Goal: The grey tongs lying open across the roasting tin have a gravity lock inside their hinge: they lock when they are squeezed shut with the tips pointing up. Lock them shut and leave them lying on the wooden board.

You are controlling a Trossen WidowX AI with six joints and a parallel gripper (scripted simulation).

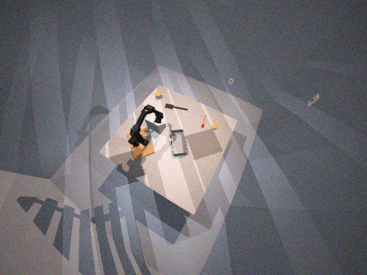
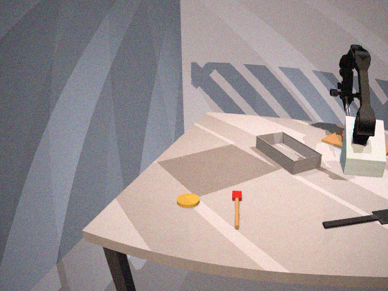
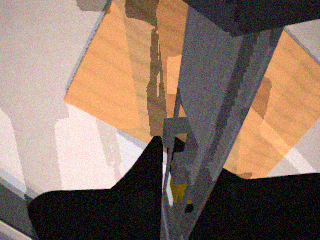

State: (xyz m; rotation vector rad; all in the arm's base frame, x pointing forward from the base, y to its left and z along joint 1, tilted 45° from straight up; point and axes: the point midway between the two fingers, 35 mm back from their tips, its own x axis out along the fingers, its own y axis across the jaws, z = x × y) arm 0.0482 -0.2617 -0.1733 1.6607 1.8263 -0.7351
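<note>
The yellow mark is 10 mm to the right of my gripper tip and 50 mm above it. From my gripper tip the other things lie so: grey roasting tin (280 mm ahead, 280 mm to the left, 140 mm below); then wooden board (90 mm behind, 10 mm to the left, 160 mm below); then black spatula (70 mm behind, 690 mm to the left, 170 mm below).
</note>
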